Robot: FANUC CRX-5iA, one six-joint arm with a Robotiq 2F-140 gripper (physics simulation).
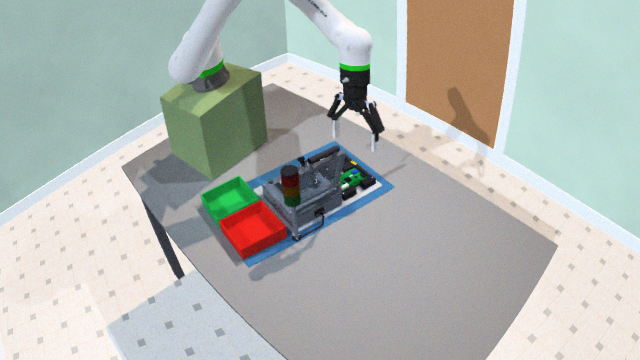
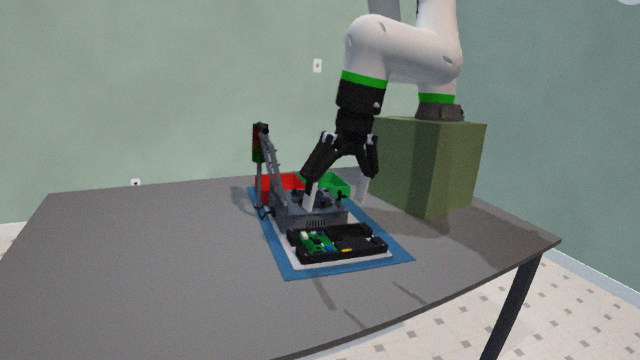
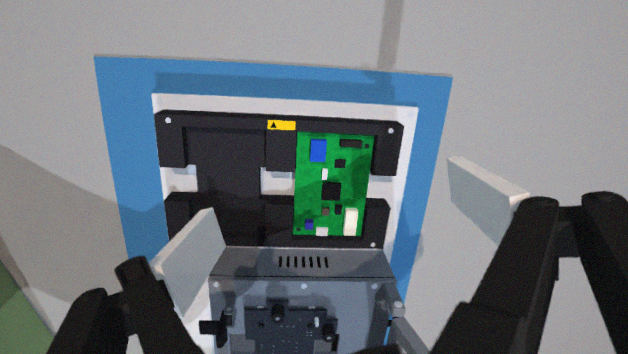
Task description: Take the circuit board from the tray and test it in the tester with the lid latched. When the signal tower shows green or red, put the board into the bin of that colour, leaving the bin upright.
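Places are measured from the arm's base along level axes (x left, y ahead, z down), in metres.
Pixels of known places: gripper, between the fingertips: (image 1: 355, 143) (image 2: 334, 204) (image 3: 330, 204); arm's base, origin of its link: (image 1: 211, 81) (image 2: 435, 120).
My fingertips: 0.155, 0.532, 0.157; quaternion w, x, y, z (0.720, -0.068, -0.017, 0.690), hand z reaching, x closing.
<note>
Ahead of a thing's pixels: the offset from my fingertips to its top centre, as dx, dy, dz. "spot": to the spot under its first point. Level surfaces: height alone.
The green circuit board @(-0.042, +0.007, +0.109) (image 1: 352, 177) (image 2: 318, 242) (image 3: 332, 170) lies flat in one pocket of the black tray (image 2: 340, 255) (image 3: 171, 145); the other pocket is bare. My gripper (image 1: 354, 142) (image 2: 335, 204) (image 3: 330, 204) is wide open and empty, pointing down above the tray and tester area. The grey tester (image 1: 320, 202) (image 2: 295, 220) (image 3: 250, 260) stands beside the tray, its lid (image 2: 272, 165) raised. A black latch @(-0.125, -0.122, +0.029) (image 2: 341, 196) (image 3: 215, 327) is on its other side. The signal tower @(spot: -0.341, +0.050, -0.086) (image 1: 291, 186) (image 2: 257, 142) looks unlit. The green bin @(-0.365, -0.224, +0.089) (image 1: 231, 196) (image 2: 335, 184) and red bin @(-0.402, -0.079, +0.089) (image 1: 254, 227) (image 2: 290, 181) stand upright.
A blue mat @(dz +0.134) (image 1: 386, 186) (image 2: 400, 256) (image 3: 115, 150) lies under the tray and tester. The olive robot pedestal (image 1: 215, 130) (image 2: 425, 165) stands on the grey table @(dz +0.136) (image 1: 425, 275) (image 2: 150, 280). A black cable @(spot: -0.249, +0.059, +0.128) (image 1: 320, 225) runs between the tester and the tower's foot.
</note>
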